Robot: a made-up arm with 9 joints.
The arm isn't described. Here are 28 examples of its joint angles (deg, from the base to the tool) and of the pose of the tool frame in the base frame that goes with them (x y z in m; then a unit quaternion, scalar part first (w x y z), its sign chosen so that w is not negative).
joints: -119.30 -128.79 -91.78 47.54 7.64 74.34 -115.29 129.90 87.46
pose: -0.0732 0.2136 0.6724 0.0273 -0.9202 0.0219 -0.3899
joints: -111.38 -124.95 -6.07 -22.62 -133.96 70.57 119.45 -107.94 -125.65
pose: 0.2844 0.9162 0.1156 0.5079 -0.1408 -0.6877 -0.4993
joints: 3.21 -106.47 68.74 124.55 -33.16 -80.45 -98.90 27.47 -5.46
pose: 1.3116 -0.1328 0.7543 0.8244 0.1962 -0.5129 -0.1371
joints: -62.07 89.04 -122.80 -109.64 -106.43 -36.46 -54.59 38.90 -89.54
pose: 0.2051 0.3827 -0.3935 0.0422 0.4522 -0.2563 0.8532
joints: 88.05 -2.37 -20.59 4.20 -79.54 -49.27 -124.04 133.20 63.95
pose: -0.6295 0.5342 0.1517 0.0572 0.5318 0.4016 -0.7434
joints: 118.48 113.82 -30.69 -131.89 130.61 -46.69 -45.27 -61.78 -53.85
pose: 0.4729 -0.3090 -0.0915 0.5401 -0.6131 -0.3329 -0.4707
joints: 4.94 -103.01 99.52 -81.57 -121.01 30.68 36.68 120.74 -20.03
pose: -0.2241 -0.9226 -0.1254 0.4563 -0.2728 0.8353 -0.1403
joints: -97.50 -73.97 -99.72 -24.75 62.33 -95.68 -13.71 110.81 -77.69
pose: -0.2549 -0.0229 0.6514 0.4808 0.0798 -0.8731 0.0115
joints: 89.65 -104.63 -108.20 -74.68 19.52 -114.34 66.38 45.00 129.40
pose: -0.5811 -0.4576 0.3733 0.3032 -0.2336 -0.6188 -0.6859
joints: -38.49 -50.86 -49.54 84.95 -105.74 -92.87 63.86 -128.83 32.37
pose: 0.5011 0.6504 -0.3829 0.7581 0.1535 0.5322 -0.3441
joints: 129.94 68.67 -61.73 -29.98 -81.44 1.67 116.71 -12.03 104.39
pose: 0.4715 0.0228 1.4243 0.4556 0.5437 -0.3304 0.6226
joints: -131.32 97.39 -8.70 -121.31 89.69 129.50 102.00 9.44 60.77
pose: -0.6131 0.0362 0.0579 0.0829 0.1980 -0.8446 -0.4905
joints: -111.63 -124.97 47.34 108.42 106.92 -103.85 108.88 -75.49 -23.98
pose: 0.5674 0.0826 0.2584 0.2621 0.8427 0.4352 -0.1784
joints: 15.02 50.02 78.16 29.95 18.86 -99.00 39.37 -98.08 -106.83
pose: -0.2103 0.3254 -0.3681 0.1226 -0.5942 0.7946 -0.0203
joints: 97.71 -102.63 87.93 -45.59 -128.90 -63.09 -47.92 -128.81 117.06
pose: 0.3350 -0.2172 -0.4535 0.2463 -0.9050 -0.1429 -0.3161
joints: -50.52 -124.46 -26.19 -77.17 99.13 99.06 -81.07 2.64 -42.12
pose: 0.1598 0.0625 0.2495 0.4612 -0.3363 -0.6200 0.5383
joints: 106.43 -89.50 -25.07 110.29 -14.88 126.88 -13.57 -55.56 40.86
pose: 0.1862 0.3151 0.1775 0.6590 -0.1495 0.4056 0.6156
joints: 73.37 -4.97 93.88 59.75 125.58 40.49 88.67 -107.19 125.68
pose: 0.5787 -0.5809 0.0353 0.7281 0.4404 0.4151 -0.3219
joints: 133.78 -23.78 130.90 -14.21 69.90 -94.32 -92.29 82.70 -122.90
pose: -0.3033 -0.0171 -0.2212 0.1594 0.8440 0.4623 0.2203
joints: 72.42 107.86 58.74 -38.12 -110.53 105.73 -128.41 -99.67 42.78
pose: -0.0088 -0.0341 -0.1843 0.4572 0.2413 -0.1591 0.8411
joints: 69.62 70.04 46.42 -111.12 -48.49 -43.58 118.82 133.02 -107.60
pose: 0.0578 -0.9827 -0.5885 0.5005 0.6833 -0.3256 -0.4202
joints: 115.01 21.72 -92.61 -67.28 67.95 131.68 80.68 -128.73 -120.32
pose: 0.0245 -0.0414 0.0058 0.1277 -0.5405 -0.0071 -0.8316
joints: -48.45 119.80 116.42 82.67 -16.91 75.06 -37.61 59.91 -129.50
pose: 0.5842 -0.8595 0.3338 0.1707 0.3331 -0.4278 0.8227
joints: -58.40 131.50 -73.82 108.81 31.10 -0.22 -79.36 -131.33 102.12
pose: -0.4717 0.4141 0.1454 0.7546 -0.2681 0.5162 0.3035
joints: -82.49 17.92 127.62 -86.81 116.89 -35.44 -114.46 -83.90 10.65
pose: -0.3215 0.0128 -0.2905 0.3859 -0.4163 -0.0168 0.8231
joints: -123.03 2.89 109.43 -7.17 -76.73 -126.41 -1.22 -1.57 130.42
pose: -0.7086 -0.1295 0.5050 0.0870 -0.3121 -0.5841 0.7442
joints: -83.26 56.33 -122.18 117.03 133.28 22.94 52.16 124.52 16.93
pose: -0.5503 -0.1208 0.0230 0.2826 0.0541 0.8922 -0.3481
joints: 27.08 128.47 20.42 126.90 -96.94 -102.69 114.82 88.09 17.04
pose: -0.1479 -0.0658 -0.1398 0.6125 -0.1840 -0.5196 -0.5666
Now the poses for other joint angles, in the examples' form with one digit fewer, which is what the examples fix.
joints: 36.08 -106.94 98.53 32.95 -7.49 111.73 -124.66 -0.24 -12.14
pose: -0.075 -0.329 0.415 0.907 0.305 0.227 -0.180
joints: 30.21 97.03 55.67 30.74 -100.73 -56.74 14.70 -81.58 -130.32
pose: 0.084 -0.057 -0.633 0.325 0.086 -0.804 0.490
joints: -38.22 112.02 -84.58 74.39 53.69 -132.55 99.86 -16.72 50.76
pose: -0.366 0.057 -0.018 0.699 -0.113 0.688 0.159
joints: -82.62 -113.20 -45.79 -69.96 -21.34 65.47 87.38 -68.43 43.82
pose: 0.146 0.939 1.367 0.436 -0.459 -0.703 -0.324
